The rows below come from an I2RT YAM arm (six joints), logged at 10 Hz.
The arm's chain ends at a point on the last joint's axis. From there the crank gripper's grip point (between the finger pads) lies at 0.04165 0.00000 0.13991 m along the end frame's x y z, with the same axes.
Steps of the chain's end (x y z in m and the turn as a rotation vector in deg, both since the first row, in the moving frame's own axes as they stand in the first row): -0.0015, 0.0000, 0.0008, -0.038, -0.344, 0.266; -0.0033, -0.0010, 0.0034, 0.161, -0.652, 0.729; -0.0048, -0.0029, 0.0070, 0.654, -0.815, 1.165; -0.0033, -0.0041, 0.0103, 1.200, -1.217, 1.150; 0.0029, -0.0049, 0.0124, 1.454, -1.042, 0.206
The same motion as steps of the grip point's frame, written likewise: -0.0023, 0.0003, 0.0010, -0.038, -0.344, 0.266; -0.0049, -0.0009, 0.0039, 0.161, -0.652, 0.729; -0.0068, -0.0037, 0.0076, 0.654, -0.815, 1.165; -0.0063, -0.0062, 0.0111, 1.200, -1.217, 1.150; 0.0004, -0.0083, 0.0131, 1.454, -1.042, 0.206
